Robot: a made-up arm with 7 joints. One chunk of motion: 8 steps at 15 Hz.
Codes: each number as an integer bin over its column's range. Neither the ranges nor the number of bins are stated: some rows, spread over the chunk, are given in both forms.
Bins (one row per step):
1: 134 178 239 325 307 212 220
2: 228 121 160 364 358 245 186
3: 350 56 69 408 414 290 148
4: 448 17 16 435 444 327 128
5: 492 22 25 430 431 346 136
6: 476 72 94 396 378 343 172
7: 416 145 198 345 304 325 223
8: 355 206 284 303 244 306 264
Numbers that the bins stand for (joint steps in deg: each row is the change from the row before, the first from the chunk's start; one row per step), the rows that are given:
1: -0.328 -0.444 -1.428 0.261 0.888 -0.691 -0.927
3: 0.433 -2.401 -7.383 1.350 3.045 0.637 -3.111
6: 0.877 -2.145 -6.507 1.192 2.319 1.540 -2.383
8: 0.450 0.006 0.148 -0.027 -0.382 0.910 0.408
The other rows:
2: 0.003 -1.358 -4.195 0.773 1.916 -0.129 -1.958
4: 0.778 -3.027 -9.240 1.704 3.650 1.267 -3.717
5: 0.933 -2.947 -8.924 1.638 3.387 1.591 -3.475
7: 0.665 -0.973 -2.864 0.523 0.828 1.233 -0.836

